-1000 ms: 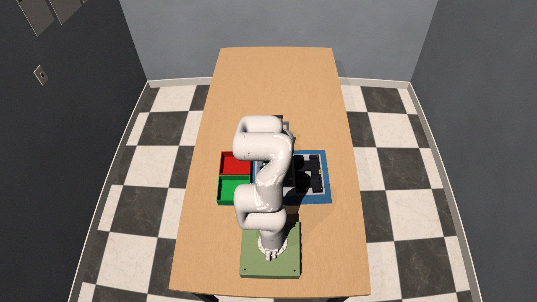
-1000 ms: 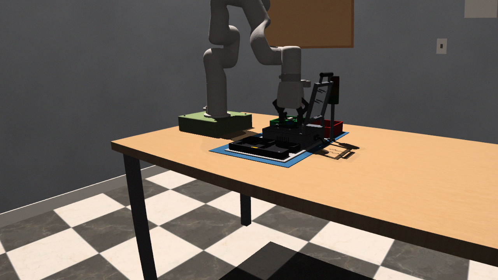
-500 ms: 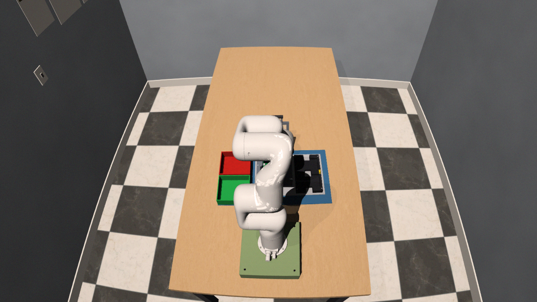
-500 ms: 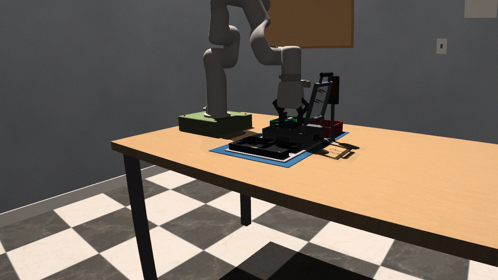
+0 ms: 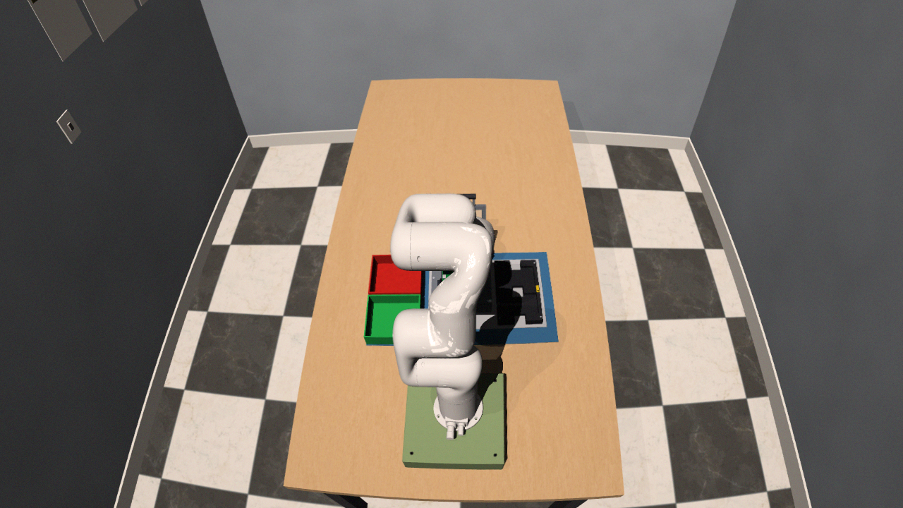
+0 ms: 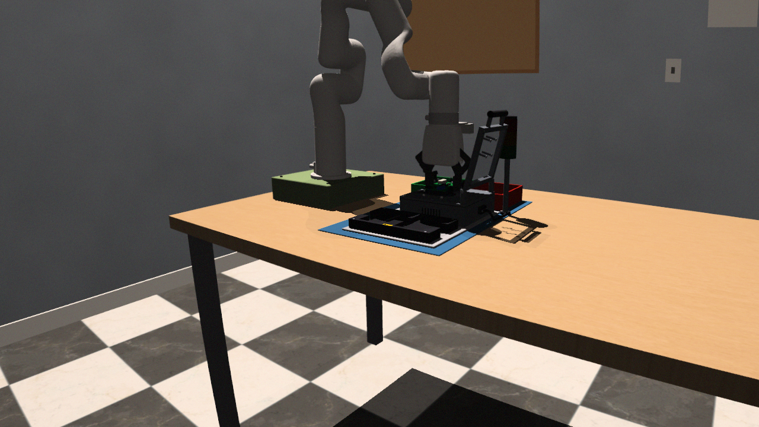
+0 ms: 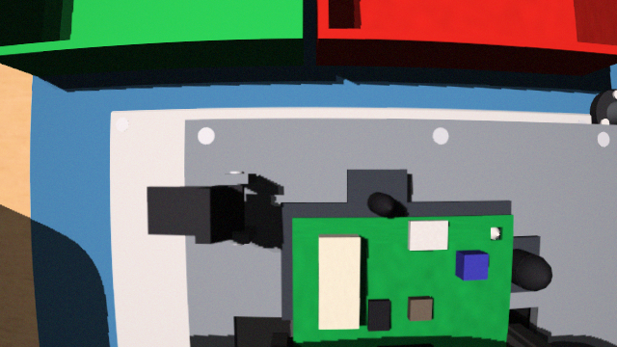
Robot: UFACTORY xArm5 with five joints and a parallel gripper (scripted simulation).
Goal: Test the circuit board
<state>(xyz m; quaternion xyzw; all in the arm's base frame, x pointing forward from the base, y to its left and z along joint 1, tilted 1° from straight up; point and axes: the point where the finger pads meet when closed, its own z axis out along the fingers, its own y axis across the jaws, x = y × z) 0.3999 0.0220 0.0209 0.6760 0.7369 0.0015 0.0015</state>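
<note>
My hand is right at the green circuit board. Round my hand: black tab: 7 cm behind, 5 cm to the left, 1 cm above; tester lid: 12 cm ahead, 10 cm above, 1 cm to the left; red bin: 20 cm to the left, 7 cm below, 3 cm ahead.
</note>
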